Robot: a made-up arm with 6 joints.
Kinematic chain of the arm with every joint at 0, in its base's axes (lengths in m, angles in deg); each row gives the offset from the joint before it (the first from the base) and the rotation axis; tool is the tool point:
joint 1: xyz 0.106 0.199 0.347 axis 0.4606 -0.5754 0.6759
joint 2: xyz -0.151 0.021 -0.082 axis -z
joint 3: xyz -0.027 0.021 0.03 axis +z
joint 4: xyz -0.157 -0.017 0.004 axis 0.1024 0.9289 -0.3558
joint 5: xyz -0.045 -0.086 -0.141 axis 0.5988 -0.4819 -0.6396
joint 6: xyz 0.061 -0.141 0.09 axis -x
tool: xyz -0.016 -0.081 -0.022
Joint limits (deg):
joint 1: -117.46..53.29
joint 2: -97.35..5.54
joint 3: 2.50..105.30
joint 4: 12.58..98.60
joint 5: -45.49..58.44
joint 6: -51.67..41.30
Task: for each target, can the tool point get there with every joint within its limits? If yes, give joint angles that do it. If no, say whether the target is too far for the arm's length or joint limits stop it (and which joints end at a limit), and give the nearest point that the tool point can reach.
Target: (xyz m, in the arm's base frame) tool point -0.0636 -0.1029 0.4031
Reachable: yes | joints -43.34 -2.85 71.08 49.88 -0.21 -10.97
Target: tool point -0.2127 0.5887 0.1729
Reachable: no: joint limits stop it (at a limit: joint 1, joint 2, joint 3, joint 4) | nearest point -0.1336 0.5275 0.2599 | short by 0.133 m
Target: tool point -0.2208 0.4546 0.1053
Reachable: no: joint limits stop it (at a limit: joint 1, joint 2, joint 3, joint 4) | nearest point -0.1476 0.4129 0.2129 | short by 0.137 m
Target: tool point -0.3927 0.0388 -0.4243
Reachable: no: too far | nearest point -0.2177 -0.0883 -0.1628 | short by 0.339 m
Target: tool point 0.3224 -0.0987 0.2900
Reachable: yes | joints 39.14 -62.37 23.00 85.94 -0.79 -0.39
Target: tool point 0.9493 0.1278 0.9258
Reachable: no: too far | nearest point 0.4524 0.1446 0.5303 | short by 0.635 m
